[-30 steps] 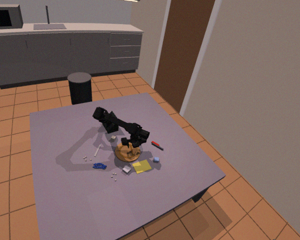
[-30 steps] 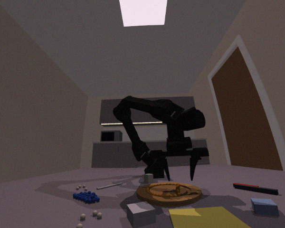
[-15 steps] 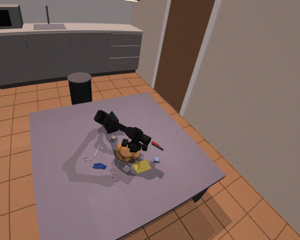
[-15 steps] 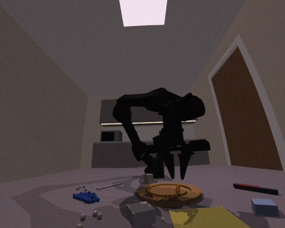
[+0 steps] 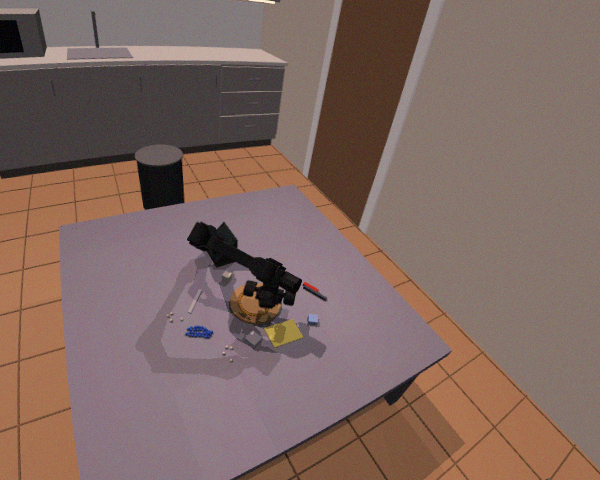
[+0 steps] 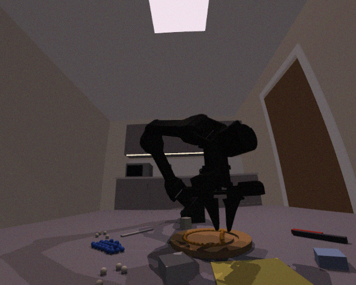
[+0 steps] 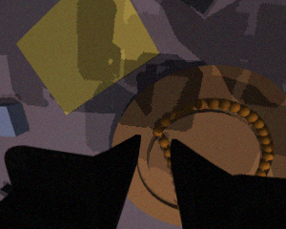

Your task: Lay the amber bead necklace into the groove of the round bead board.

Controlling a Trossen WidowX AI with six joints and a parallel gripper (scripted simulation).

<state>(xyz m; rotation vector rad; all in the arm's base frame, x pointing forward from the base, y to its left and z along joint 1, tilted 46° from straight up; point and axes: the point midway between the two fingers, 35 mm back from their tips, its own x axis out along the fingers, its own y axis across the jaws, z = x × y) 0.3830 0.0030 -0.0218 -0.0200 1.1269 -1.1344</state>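
Now: gripper tip 6 cm past the round wooden bead board, 1 cm to the left of it and 3 cm above it. Also, from my gripper tip: blue block: 12 cm ahead, 14 cm to the left, 3 cm below; then grey block: 8 cm ahead, 11 cm to the right, 3 cm below; then yellow pad: 11 cm ahead, 1 cm to the left, 4 cm below.
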